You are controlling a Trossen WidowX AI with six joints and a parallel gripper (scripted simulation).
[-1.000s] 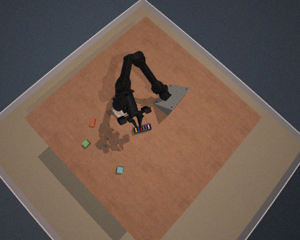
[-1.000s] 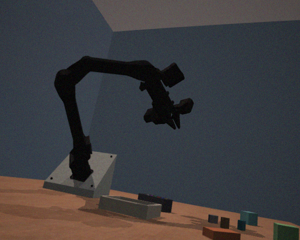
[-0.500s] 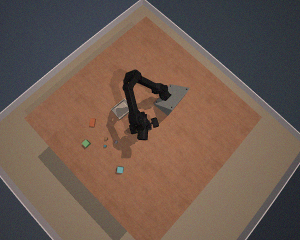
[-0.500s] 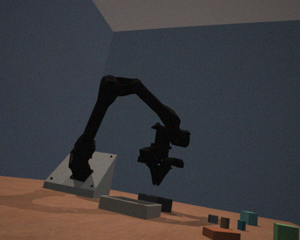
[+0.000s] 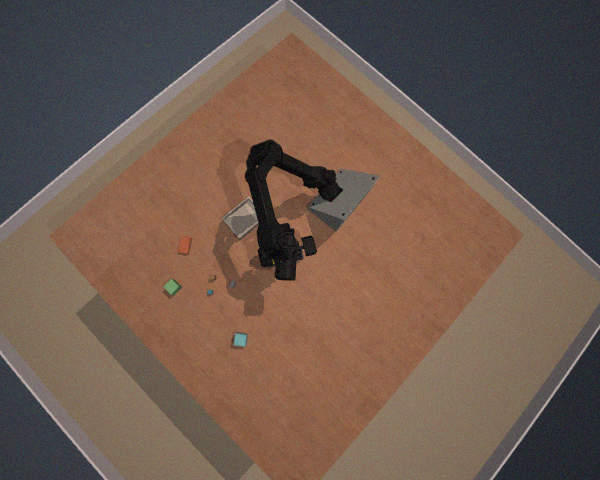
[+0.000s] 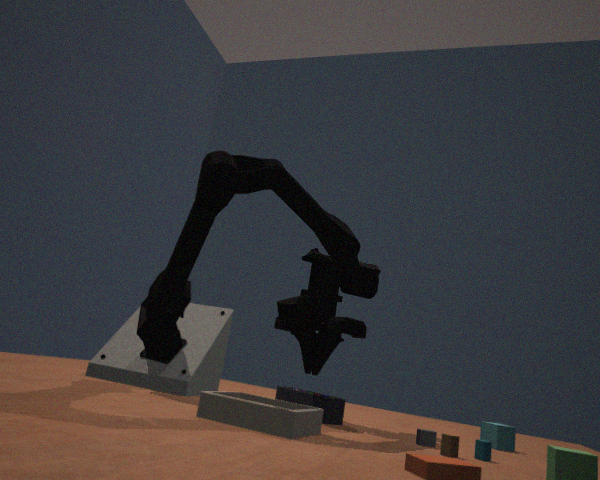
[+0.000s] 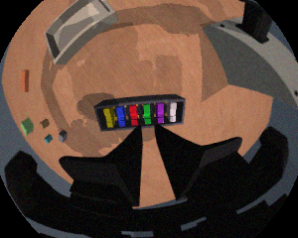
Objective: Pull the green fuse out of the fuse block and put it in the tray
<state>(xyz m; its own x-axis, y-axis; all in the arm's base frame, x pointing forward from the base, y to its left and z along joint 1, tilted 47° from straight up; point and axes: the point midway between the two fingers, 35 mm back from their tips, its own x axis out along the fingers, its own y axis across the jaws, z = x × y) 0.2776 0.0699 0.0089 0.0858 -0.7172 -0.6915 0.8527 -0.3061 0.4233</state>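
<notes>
Right now the green fuse is 5 cm below my gripper tip. From my gripper tip the other things lie so: purple fuse 2 cm behind, 1 cm to the left, 5 cm below; red fuse 1 cm ahead, 1 cm to the right, 5 cm below; blue fuse 3 cm ahead, 2 cm to the right, 5 cm below.
</notes>
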